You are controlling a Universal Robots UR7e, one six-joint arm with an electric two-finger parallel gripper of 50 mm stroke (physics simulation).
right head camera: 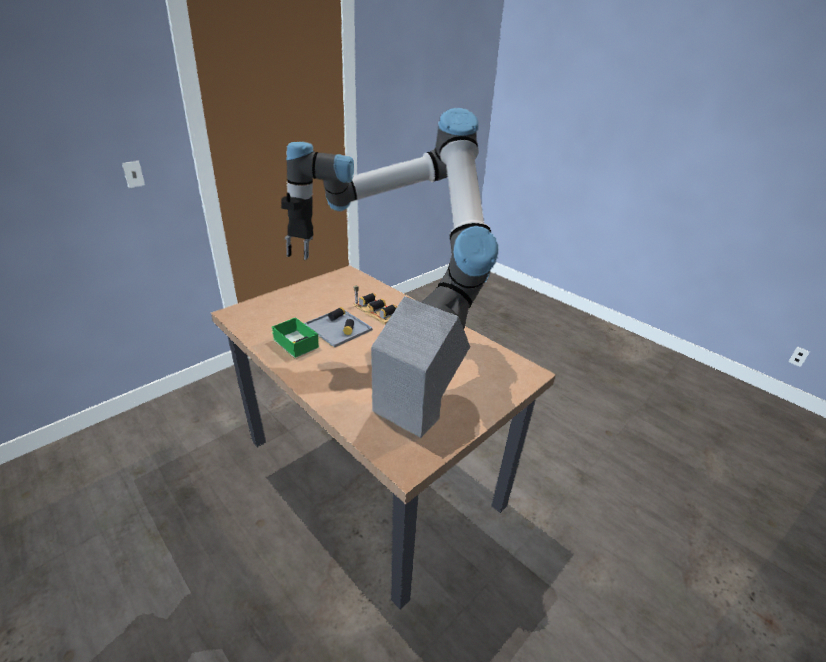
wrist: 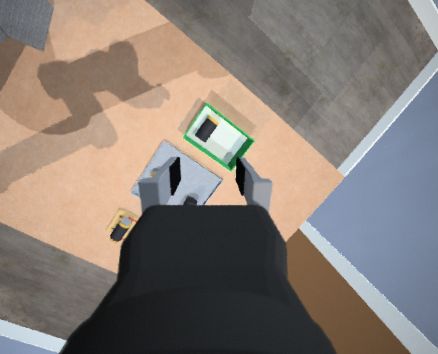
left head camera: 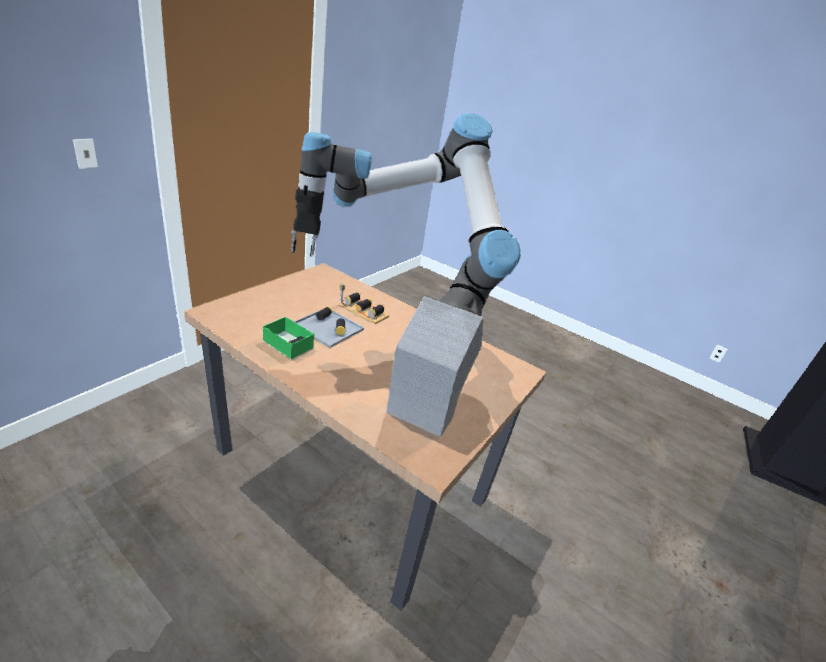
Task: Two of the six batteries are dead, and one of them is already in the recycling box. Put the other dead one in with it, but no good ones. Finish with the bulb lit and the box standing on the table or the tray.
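Places are measured from the arm's base along level axes (x ahead, y left, z up), in metres.
Pixels of known places: gripper, fingertip midpoint: (right head camera: 297,257) (wrist: 208,168) (left head camera: 302,253); arm's base, link origin: (right head camera: 438,321) (left head camera: 454,321).
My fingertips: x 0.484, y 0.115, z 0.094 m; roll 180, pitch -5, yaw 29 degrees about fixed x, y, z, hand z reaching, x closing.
For each thing: its top centre in the pictures, then the offset to it from my fingertips. "spot": a spot on its surface instead. Level surfaces: height alone.
- green recycling box, top centre: (wrist: 219,139) (left head camera: 288,330) (right head camera: 294,330) 0.046 m ahead, 0.014 m left, 0.293 m down
- table with one battery, top centre: (wrist: 207,129) 0.010 m ahead, 0.018 m left, 0.316 m down
- grey tray, top centre: (wrist: 177,187) (left head camera: 328,324) (right head camera: 338,325) 0.013 m ahead, 0.166 m right, 0.341 m down
- yellowish holder, surface spot: (left head camera: 381,318) spot: 0.106 m back, 0.349 m right, 0.344 m down
- small bulb, top centre: (left head camera: 342,284) (right head camera: 356,286) 0.085 m ahead, 0.338 m right, 0.261 m down
- wooden table, surface height: 0.353 m down
My gripper (left head camera: 303,244) (right head camera: 297,248) (wrist: 208,168) is open and empty, high above the table's far end. The green recycling box (left head camera: 277,343) (right head camera: 284,340) (wrist: 210,151) stands upright on the table with one battery (wrist: 206,129) inside. The grey tray (left head camera: 330,338) (right head camera: 336,337) (wrist: 202,181) beside it bears two batteries: one (left head camera: 340,326) (right head camera: 348,326) shows its yellow end, the other (left head camera: 323,313) (right head camera: 335,314) (wrist: 190,201) is dark. Three batteries (left head camera: 352,299) (left head camera: 364,304) (left head camera: 375,311) sit in the yellowish holder (left head camera: 381,318) behind the tray. The small bulb (left head camera: 341,287) (right head camera: 356,289) stands at its end; whether it is lit is unclear.
A large grey block (left head camera: 428,372) (right head camera: 406,372) stands on the wooden table (left head camera: 475,441) (right head camera: 455,448) (wrist: 30,200) near the arm's base, nearer the cameras than the tray. My arm reaches over the table. The tray lies between the box and the holder.
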